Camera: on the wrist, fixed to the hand. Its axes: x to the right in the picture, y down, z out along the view.
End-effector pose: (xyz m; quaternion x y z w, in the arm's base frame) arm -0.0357 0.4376 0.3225 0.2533 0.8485 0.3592 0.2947
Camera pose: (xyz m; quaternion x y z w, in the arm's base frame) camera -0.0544 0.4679 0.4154 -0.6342 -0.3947 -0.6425 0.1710
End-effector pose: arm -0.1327 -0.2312 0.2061 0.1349 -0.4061 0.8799 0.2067
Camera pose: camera -0.1791 -0.2404 0.1186 0.3971 0.4792 -0.6933 0.3634
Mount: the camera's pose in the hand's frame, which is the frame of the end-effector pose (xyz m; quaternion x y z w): 0.0029 0.0850 -0.0516 -0.1732 0.1963 0.6889 0.6759
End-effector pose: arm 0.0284 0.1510 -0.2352 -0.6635 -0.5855 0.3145 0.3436
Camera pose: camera 0.1187 0.1427 -0.2761 -0.9731 0.0743 0.2176 0.0156
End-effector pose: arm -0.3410 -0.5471 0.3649 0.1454 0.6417 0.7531 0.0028
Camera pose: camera -0.3398 -0.6114 0.4408 -0.3920 -0.2037 -0.6506 0.6177
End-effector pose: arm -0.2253 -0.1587 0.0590 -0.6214 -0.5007 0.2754 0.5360
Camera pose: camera -0.1511 -0.1697 -0.0064 -0.9119 0.1472 0.3467 0.1632
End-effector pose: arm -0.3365 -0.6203 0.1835 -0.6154 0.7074 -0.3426 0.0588
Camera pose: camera -0.4338 -0.6010 0.1763 0.1285 0.9730 -0.1893 0.0303
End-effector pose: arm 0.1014 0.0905 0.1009 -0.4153 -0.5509 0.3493 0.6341
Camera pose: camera 0.1541 0.1207 0.0221 -0.8386 -0.0223 0.4960 0.2242
